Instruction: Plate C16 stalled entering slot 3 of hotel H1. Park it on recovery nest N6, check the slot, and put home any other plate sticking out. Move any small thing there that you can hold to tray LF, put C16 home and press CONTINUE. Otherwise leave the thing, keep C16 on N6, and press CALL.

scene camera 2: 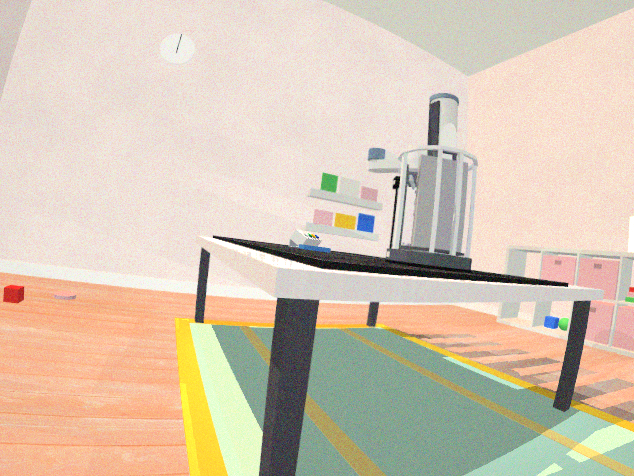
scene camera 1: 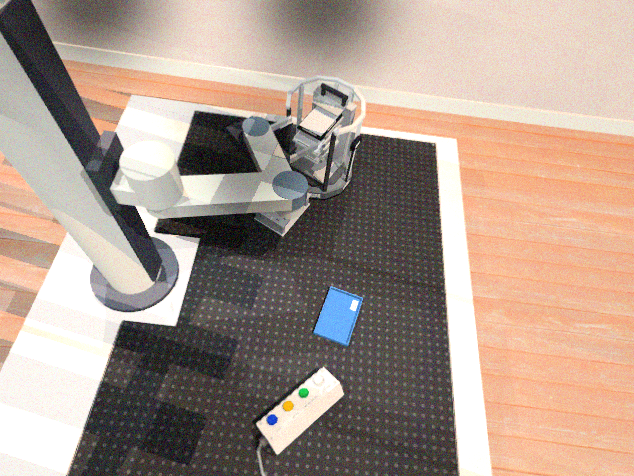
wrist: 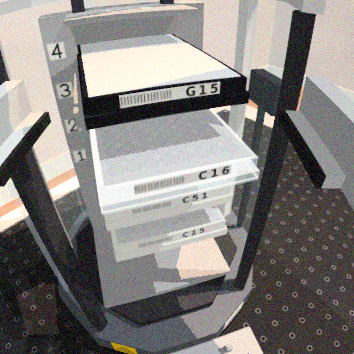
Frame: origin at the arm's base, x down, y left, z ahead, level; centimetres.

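Where they show: gripper, fingertip midpoint: [scene camera 1: 303, 131] [wrist: 161, 94]; arm's base, link origin: [scene camera 1: 136, 273].
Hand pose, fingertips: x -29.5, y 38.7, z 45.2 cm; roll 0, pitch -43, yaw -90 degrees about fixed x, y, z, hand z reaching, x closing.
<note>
Each offset is from my fingertips to the centre of the thing. "pt": to the spot under its first point.
Hotel H1 @(dx +11.2, dy +8.7, dz +5.8 cm) [scene camera 2: 450, 204] [wrist: 122, 292] is a grey rack with slot numbers 1 to 4. Clear plate C16 @(dx +4.6, dy +4.6, dz +3.4 cm) [wrist: 165, 155] sticks out farther than clear plates C51 @(dx +8.1, dy +6.5, dz +4.3 cm) [wrist: 165, 210] and C15 @(dx +11.7, dy +6.6, dz +4.3 cm) [wrist: 170, 232] below it. Black-framed plate G15 @(dx +1.0, dy +6.6, dz +4.4 cm) [wrist: 160, 75] sits above C16; whether it sticks out is hard to tell. My gripper [wrist: 161, 94] is open and empty, its fingers wide apart left and right of C16's front in the wrist view. Nothing small shows in slot 3, whose inside is partly hidden. A blue tray @(dx +27.4, dy -45.1, dz +17.2 cm) [scene camera 1: 337, 316] [scene camera 2: 314, 249], its label unreadable, lies on the mat. The button box @(dx +24.0, dy -72.5, dz +8.9 cm) [scene camera 1: 302, 414] [scene camera 2: 302, 239] has white, green, yellow and blue buttons.
A round cage @(pt dx -4.0, dy +7.9, dz +16.5 cm) [scene camera 1: 362, 110] [scene camera 2: 419, 150] with upright bars surrounds the rack. A pale block @(dx +24.7, dy -10.1, dz -4.5 cm) [scene camera 1: 280, 220] [wrist: 235, 344] with small pegs stands near its base, partly under the arm [scene camera 1: 225, 192]. A cable @(pt dx +27.7, dy -84.0, dz +0.2 cm) [scene camera 1: 260, 456] leaves the button box.
</note>
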